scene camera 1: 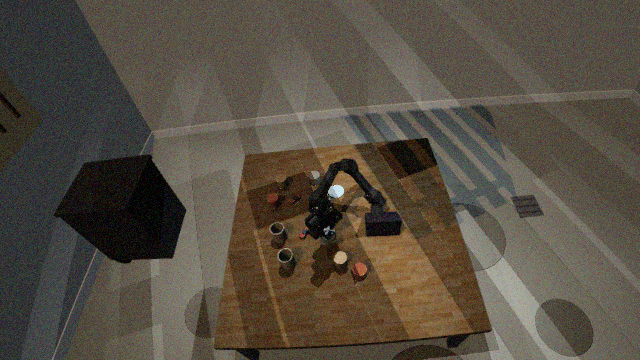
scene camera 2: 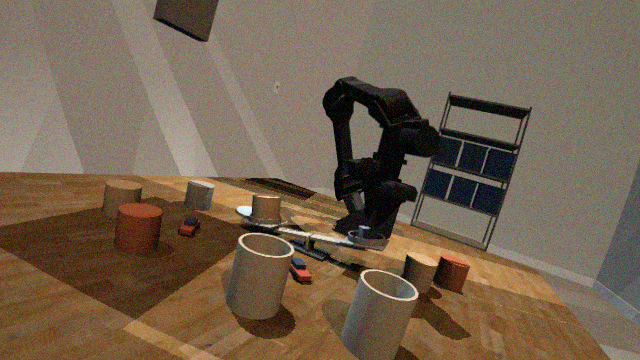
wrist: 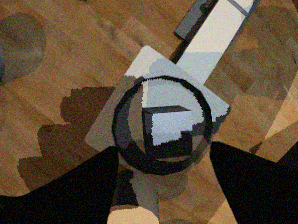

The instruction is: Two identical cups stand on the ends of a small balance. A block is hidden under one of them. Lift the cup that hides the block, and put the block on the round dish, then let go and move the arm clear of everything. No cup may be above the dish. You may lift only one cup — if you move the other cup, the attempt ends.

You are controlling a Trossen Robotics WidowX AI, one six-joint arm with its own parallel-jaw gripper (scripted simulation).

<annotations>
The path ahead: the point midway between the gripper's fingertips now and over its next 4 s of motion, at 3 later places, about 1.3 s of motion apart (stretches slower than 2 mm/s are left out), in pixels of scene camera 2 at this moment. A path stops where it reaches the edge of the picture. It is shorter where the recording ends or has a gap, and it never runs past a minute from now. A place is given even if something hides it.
My gripper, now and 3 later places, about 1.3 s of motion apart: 371, 222; 367, 235; 347, 191; 257, 188
</annotations>
